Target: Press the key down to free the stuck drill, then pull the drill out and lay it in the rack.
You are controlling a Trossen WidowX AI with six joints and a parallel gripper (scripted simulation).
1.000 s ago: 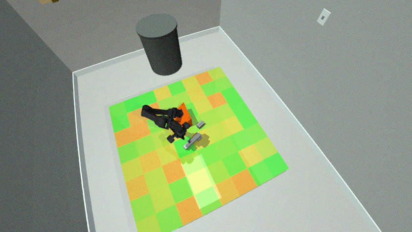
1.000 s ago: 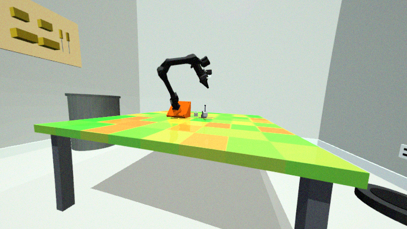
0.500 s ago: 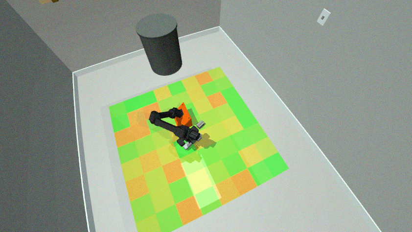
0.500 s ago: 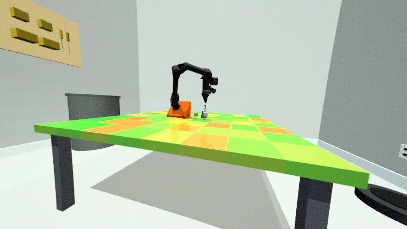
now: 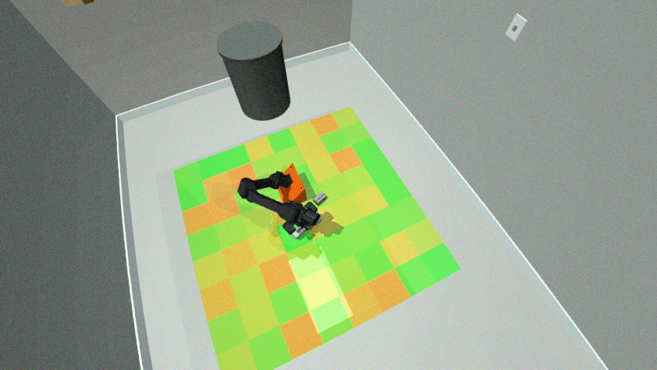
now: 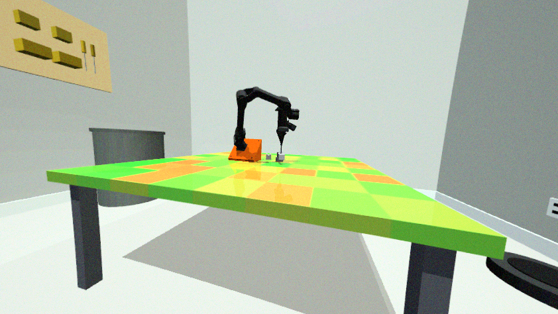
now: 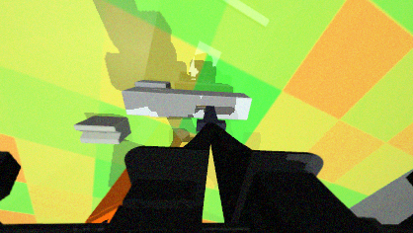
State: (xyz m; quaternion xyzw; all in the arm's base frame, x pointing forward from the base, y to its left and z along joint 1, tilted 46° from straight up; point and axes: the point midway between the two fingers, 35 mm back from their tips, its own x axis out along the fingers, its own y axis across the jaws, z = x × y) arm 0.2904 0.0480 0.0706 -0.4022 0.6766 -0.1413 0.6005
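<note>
My gripper tip is now 20 mm past the drill, 50 mm to the right of it and 80 mm above it. From my gripper tip the other things lie so: light grey elongated block: 10 mm behind, 30 mm to the left, 80 mm below.
</note>
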